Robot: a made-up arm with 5 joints.
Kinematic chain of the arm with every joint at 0, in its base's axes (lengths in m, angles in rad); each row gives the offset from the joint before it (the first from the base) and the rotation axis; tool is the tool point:
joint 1: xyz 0 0 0.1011 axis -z
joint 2: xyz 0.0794 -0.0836 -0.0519 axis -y
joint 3: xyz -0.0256 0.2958 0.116 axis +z
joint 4: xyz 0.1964 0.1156 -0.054 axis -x
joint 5: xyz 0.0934 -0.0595 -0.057 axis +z
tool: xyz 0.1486 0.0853 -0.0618
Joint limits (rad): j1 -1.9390..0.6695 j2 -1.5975..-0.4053 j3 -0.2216..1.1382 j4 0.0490..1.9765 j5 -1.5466..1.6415
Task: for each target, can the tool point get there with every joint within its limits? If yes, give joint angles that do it. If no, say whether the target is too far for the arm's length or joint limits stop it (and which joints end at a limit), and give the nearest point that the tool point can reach.
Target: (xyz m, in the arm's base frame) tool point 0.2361 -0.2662 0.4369
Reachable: no: joint limits stop it (at a limit: joint 1, joint 2, joint 3, joint 5) | nearest point 0.4318 -0.2300 0.1376 | short by 0.359 m
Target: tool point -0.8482 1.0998 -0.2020
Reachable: no: too far | nearest point -0.4347 0.5636 -0.0595 | short by 0.692 m
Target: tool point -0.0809 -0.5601 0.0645
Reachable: no: joint limits stop it (at a limit: joint 1, joint 3, joint 4, joint 5) | nearest point -0.4183 -0.2193 0.0528 | short by 0.480 m
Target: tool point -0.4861 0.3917 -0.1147
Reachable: yes | joints -1.3268 -0.7301 0.8863 1.1170 -0.0975
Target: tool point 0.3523 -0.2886 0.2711
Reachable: no: joint limits stop it (at a limit: joint 1, joint 2, joint 3, joint 5) | nearest point 0.4284 -0.2314 0.1352 | short by 0.166 m
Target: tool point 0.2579 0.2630 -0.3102
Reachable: yes | joints -0.2487 -1.2820 0.1132 0.9721 -1.1134
